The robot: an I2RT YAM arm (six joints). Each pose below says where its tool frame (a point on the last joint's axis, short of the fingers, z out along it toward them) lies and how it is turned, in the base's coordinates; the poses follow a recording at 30 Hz.
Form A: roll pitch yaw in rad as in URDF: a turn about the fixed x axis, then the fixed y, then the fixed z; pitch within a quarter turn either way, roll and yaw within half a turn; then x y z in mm.
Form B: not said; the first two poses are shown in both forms.
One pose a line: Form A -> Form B
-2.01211, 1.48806, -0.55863, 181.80, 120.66, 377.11 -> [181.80, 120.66, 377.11], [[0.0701, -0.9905, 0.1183], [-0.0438, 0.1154, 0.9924], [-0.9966, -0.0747, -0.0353]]
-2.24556, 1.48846, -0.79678, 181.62, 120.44, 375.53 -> [181.62, 120.44, 375.53], [[0.0575, -0.9907, 0.1232], [-0.0588, 0.1198, 0.9911], [-0.9966, -0.0642, -0.0514]]
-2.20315, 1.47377, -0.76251, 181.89, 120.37, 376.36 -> [181.89, 120.37, 376.36], [[0.0701, -0.9888, 0.1318], [-0.0669, 0.1272, 0.9896], [-0.9953, -0.0781, -0.0573]]
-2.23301, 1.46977, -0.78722, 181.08, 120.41, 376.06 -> [181.08, 120.41, 376.06], [[0.0712, -0.9894, 0.1269], [-0.0714, 0.1218, 0.9900], [-0.9949, -0.0795, -0.0620]]
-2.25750, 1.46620, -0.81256, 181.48, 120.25, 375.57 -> [181.48, 120.25, 375.57], [[0.0718, -0.9892, 0.1279], [-0.0758, 0.1225, 0.9896], [-0.9945, -0.0807, -0.0662]]
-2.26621, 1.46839, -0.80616, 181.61, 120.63, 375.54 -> [181.61, 120.63, 375.54], [[0.0708, -0.9911, 0.1128], [-0.0738, 0.1076, 0.9915], [-0.9948, -0.0785, -0.0655]]
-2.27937, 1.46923, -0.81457, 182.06, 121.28, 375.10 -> [182.06, 121.28, 375.10], [[0.0696, -0.9917, 0.1081], [-0.0738, 0.1030, 0.9919], [-0.9948, -0.0770, -0.0660]]
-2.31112, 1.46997, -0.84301, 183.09, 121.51, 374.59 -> [183.09, 121.51, 374.59], [[0.0670, -0.9922, 0.1048], [-0.0752, 0.0997, 0.9922], [-0.9949, -0.0743, -0.0679]]
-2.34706, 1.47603, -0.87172, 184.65, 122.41, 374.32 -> [184.65, 122.41, 374.32], [[0.0609, -0.9934, 0.0973], [-0.0724, 0.0929, 0.9930], [-0.9955, -0.0675, -0.0663]]
